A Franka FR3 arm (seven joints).
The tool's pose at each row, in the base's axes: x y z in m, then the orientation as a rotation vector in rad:
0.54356, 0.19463, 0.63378, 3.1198, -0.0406, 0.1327
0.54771, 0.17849, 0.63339, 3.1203, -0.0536, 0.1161
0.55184, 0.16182, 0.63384, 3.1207, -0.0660, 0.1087
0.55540, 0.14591, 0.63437, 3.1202, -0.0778, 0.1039
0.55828, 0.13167, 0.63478, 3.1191, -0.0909, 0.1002
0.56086, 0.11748, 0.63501, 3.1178, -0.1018, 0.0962
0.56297, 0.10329, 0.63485, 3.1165, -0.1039, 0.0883
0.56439, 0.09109, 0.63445, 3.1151, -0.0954, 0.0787
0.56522, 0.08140, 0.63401, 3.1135, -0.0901, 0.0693
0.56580, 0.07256, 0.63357, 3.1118, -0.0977, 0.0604
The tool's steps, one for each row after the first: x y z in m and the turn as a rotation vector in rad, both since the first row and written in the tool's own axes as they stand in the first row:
0.00451, 0.01601, 0.00106, -0.0005, -0.0107, 0.0082
0.00908, 0.03257, 0.00129, -0.0005, -0.0155, 0.0161
0.01307, 0.04839, 0.00138, -0.0012, -0.0187, 0.0236
0.01633, 0.06255, 0.00150, -0.0025, -0.0211, 0.0320
0.01928, 0.07667, 0.00177, -0.0039, -0.0237, 0.0389
0.02172, 0.09079, 0.00239, -0.0055, -0.0287, 0.0402
0.02341, 0.10294, 0.00315, -0.0073, -0.0347, 0.0346
0.02445, 0.11260, 0.00385, -0.0092, -0.0407, 0.0311
0.02521, 0.12141, 0.00451, -0.0111, -0.0464, 0.0359

